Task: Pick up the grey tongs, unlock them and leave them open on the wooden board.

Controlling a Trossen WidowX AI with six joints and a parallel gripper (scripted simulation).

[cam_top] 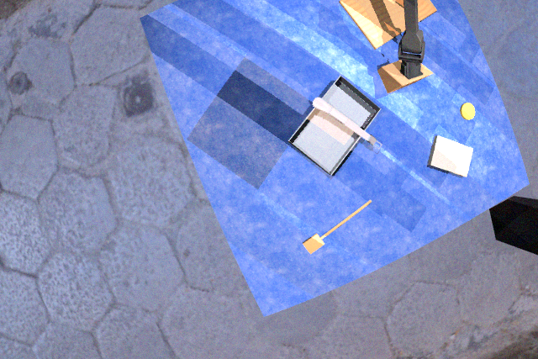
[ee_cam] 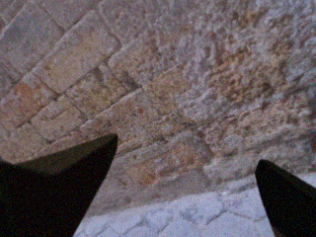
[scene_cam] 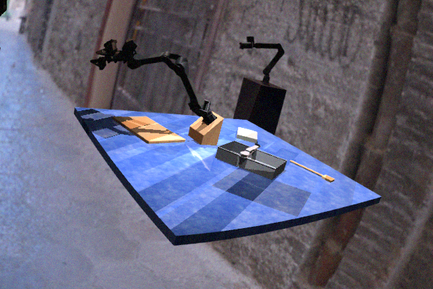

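The roasting tin is 46 cm ahead of my gripper tip, 76 cm to the left of it and 32 cm below it. Round my gripper tip: white block 3 cm ahead, 104 cm to the left, 33 cm below; then wooden board 4 cm ahead, 38 cm to the left, 34 cm below.
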